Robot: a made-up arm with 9 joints. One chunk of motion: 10 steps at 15 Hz.
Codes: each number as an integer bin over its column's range. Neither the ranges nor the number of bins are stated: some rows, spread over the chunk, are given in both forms.
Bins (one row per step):
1: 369 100 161 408 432 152
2: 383 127 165 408 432 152
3: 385 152 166 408 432 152
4: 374 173 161 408 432 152
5: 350 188 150 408 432 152
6: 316 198 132 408 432 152
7: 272 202 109 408 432 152
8: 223 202 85 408 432 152
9: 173 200 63 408 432 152
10: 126 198 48 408 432 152
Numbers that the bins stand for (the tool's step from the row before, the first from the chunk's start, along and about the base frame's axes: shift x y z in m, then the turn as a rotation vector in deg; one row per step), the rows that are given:
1: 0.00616 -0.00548 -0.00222 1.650 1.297 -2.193
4: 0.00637 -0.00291 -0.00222 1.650 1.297 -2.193
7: 0.00218 -0.00188 -0.00344 1.650 1.297 -2.193
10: -0.00382 -0.00203 -0.00487 1.650 1.297 -2.193
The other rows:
2: 0.00674 -0.00453 -0.00213 1.650 1.297 -2.193
3: 0.00682 -0.00365 -0.00210 1.650 1.297 -2.193
5: 0.00538 -0.00238 -0.00248 1.650 1.297 -2.193
6: 0.00399 -0.00203 -0.00290 1.650 1.297 -2.193
8: 0.00016 -0.00188 -0.00400 1.650 1.297 -2.193
9: -0.00189 -0.00195 -0.00452 1.650 1.297 -2.193

